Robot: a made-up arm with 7 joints.
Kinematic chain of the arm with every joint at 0, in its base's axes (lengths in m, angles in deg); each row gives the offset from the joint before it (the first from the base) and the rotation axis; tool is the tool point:
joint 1: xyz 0 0 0.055 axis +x
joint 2: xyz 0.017 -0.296 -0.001 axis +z
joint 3: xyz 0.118 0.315 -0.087 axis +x
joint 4: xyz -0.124 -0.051 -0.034 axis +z
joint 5: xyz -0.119 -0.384 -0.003 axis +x
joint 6: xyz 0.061 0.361 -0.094 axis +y
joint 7: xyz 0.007 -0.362 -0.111 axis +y
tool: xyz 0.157 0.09 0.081
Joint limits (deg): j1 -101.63..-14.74 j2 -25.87..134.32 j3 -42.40..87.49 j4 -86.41..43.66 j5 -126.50..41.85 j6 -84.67..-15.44 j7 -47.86..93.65
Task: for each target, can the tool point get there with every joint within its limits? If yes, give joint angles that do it. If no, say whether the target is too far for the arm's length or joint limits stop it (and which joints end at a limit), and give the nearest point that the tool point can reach.
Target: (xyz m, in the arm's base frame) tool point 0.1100 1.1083 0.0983
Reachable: no: joint limits stop it (at a limit: joint 1, joint 3, joint 5, joint 6, joint 7) | nearest point 0.1953 0.5325 0.1886 | short by 0.589 m
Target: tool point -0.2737 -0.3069 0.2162
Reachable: yes | joints -75.00 20.89 38.92 -68.20 -14.36 -58.14 5.53
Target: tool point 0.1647 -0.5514 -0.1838
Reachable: yes | joints -32.67 29.96 12.00 -4.85 -29.18 -22.67 74.60
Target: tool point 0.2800 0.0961 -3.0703
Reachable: no: too far | nearest point 0.1147 -0.0791 -0.8106 | short by 2.273 m
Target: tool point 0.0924 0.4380 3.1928
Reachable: no: too far | nearest point 0.0397 -0.0411 1.2461 | short by 2.006 m
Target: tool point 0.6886 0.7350 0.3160
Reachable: no: joint limits stop it (at a limit: joint 1, joint 3, joint 5, joint 6, joint 7) | nearest point 0.4903 0.4350 0.3452 | short by 0.361 m
